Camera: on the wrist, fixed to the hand. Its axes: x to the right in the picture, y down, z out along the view.
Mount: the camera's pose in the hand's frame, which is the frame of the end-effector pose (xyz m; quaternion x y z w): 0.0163 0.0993 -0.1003 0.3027 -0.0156 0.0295 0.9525
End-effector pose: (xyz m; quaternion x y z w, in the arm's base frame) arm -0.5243 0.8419 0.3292 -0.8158 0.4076 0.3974 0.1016
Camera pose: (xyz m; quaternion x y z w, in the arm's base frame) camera -0.5359 0.7190 0.3995 -0.7281 0.5310 0.2709 0.3384
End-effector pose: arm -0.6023 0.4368 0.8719 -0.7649 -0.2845 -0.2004 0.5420
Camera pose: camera -0.5250 0.3209 0.8442 -0.5760 -0.3175 -0.0768 0.7493
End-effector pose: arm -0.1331 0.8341 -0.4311 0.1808 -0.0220 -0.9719 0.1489
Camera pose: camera -0.0838 0.7356 -0.5208 0.2015 -0.3228 -0.9175 0.1154
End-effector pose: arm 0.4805 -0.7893 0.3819 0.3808 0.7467 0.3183 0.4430
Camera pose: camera 0.4131 -0.7389 0.4964 0.5238 0.7894 0.0843 0.3089
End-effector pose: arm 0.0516 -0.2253 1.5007 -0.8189 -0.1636 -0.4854 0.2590
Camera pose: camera 0.0397 -0.3642 1.5283 -0.7140 -0.2826 -0.3924 0.5063
